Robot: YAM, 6 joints.
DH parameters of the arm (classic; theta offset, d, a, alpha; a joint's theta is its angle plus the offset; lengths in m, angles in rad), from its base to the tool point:
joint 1: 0 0.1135 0.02 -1.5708
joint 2: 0 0 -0.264 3.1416
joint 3: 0.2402 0 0.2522 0
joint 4: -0.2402 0 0.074 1.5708
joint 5: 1.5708 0 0 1.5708
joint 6: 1.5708 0.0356 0 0
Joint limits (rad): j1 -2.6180..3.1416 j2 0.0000..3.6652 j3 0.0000..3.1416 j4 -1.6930..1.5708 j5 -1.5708..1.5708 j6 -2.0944..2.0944
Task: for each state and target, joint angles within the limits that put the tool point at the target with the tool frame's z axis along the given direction. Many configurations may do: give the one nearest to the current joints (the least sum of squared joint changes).
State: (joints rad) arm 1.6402 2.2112 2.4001 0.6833 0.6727 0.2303
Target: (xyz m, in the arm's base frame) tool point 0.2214 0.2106 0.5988 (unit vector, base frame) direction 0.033 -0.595 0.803
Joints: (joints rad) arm 0.8110 2.1786 2.7000 1.5201 0.4487 0.2303
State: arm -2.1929 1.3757 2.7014 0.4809 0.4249 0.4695
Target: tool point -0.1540 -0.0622 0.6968 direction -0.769 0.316 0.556
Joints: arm -2.6160 1.6417 2.7409 -0.2674 0.7196 0.4695
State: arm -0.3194 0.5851 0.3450 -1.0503 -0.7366 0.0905
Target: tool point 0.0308 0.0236 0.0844 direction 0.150 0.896 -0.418
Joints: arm -0.3150 0.7905 0.0021 -1.0949 -1.1160 0.0905
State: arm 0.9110 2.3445 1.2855 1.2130 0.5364 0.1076
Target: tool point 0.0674 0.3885 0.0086 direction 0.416 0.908 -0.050
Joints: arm 1.4242 2.5448 0.9244 1.5683 0.2827 0.1076
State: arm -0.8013 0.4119 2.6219 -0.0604 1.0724 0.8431
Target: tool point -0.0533 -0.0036 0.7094 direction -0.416 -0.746 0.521
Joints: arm -0.5374 1.2621 2.5456 0.2403 1.0224 0.8431
